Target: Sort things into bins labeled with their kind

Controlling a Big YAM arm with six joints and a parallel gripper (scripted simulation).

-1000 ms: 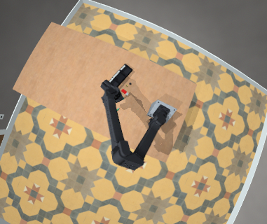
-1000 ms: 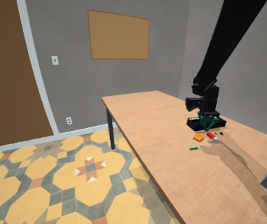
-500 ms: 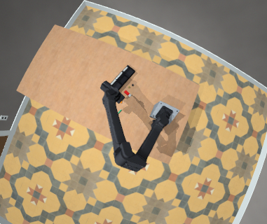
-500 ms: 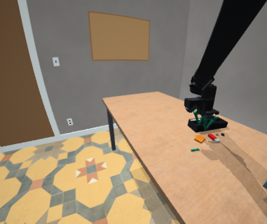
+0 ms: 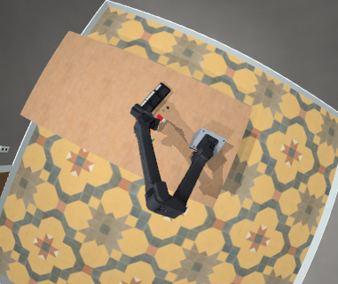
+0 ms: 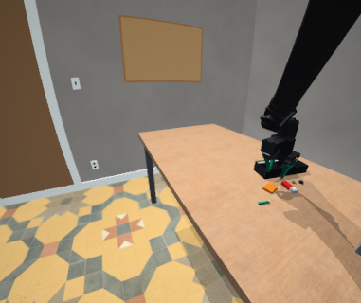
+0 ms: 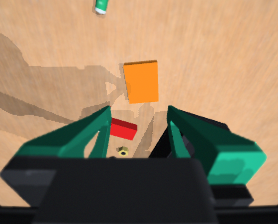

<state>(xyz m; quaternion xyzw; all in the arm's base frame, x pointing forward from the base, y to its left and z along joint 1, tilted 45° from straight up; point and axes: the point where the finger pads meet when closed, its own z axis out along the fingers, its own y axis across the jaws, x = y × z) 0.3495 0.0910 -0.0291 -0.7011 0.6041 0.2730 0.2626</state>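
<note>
Right now the orange block is 70 mm below my hand. Round my hand: black nut 170 mm to the right, 70 mm below, 30 mm behind; then green battery 90 mm to the left, 70 mm below, 40 mm behind; then yellow nut 140 mm to the right, 70 mm below, 10 mm behind.
</note>
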